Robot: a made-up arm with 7 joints. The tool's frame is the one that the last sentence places.
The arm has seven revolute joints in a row. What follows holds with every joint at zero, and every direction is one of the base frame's.
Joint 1 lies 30.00 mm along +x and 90.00 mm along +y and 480.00 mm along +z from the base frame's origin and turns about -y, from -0.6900 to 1.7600 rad.
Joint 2 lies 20.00 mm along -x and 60.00 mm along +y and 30.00 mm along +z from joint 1 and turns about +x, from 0.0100 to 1.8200 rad.
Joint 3 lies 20.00 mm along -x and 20.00 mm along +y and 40.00 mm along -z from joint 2 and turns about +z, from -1.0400 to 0.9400 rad.
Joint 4 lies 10.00 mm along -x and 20.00 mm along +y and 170.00 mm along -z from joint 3 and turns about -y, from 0.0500 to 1.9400 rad.
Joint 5 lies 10.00 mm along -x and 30.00 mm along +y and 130.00 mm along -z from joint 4 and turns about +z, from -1.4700 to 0.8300 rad.
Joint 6 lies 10.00 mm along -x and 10.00 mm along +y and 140.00 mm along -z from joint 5 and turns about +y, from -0.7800 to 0.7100 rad.
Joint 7 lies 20.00 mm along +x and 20.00 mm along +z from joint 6 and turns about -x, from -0.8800 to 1.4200 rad.
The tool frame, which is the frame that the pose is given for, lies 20.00 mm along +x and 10.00 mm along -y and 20.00 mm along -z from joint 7; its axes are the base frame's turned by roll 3.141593, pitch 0.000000 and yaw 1.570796 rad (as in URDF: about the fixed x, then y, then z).
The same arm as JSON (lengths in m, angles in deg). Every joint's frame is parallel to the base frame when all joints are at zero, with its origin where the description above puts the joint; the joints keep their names.
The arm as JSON. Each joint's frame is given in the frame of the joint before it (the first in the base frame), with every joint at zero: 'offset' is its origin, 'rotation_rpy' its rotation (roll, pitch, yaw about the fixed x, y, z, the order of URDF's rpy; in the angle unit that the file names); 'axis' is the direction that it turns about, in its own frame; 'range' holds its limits. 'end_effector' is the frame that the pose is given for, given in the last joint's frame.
{
  "length_unit": "m",
  "angle_unit": "deg",
  "chain": [
    {
      "id": "joint 1",
      "offset": [
        0.03,
        0.09,
        0.48
      ],
      "rotation_rpy": [
        0.0,
        0.0,
        0.0
      ],
      "axis": [
        0.0,
        -1.0,
        0.0
      ],
      "range": [
        -39.53,
        100.84
      ]
    },
    {
      "id": "joint 2",
      "offset": [
        -0.02,
        0.06,
        0.03
      ],
      "rotation_rpy": [
        0.0,
        0.0,
        0.0
      ],
      "axis": [
        1.0,
        0.0,
        0.0
      ],
      "range": [
        0.57,
        104.28
      ]
    },
    {
      "id": "joint 3",
      "offset": [
        -0.02,
        0.02,
        -0.04
      ],
      "rotation_rpy": [
        0.0,
        0.0,
        0.0
      ],
      "axis": [
        0.0,
        0.0,
        1.0
      ],
      "range": [
        -59.59,
        53.86
      ]
    },
    {
      "id": "joint 4",
      "offset": [
        -0.01,
        0.02,
        -0.17
      ],
      "rotation_rpy": [
        0.0,
        0.0,
        0.0
      ],
      "axis": [
        0.0,
        -1.0,
        0.0
      ],
      "range": [
        2.86,
        111.15
      ]
    },
    {
      "id": "joint 5",
      "offset": [
        -0.01,
        0.03,
        -0.13
      ],
      "rotation_rpy": [
        0.0,
        0.0,
        0.0
      ],
      "axis": [
        0.0,
        0.0,
        1.0
      ],
      "range": [
        -84.22,
        47.56
      ]
    },
    {
      "id": "joint 6",
      "offset": [
        -0.01,
        0.01,
        -0.14
      ],
      "rotation_rpy": [
        0.0,
        0.0,
        0.0
      ],
      "axis": [
        0.0,
        1.0,
        0.0
      ],
      "range": [
        -44.69,
        40.68
      ]
    },
    {
      "id": "joint 7",
      "offset": [
        0.02,
        0.0,
        0.02
      ],
      "rotation_rpy": [
        0.0,
        0.0,
        0.0
      ],
      "axis": [
        -1.0,
        0.0,
        0.0
      ],
      "range": [
        -50.42,
        81.36
      ]
    }
  ],
  "end_effector": {
    "offset": [
      0.02,
      -0.01,
      -0.02
    ],
    "rotation_rpy": [
      -180.0,
      0.0,
      90.0
    ]
  }
}

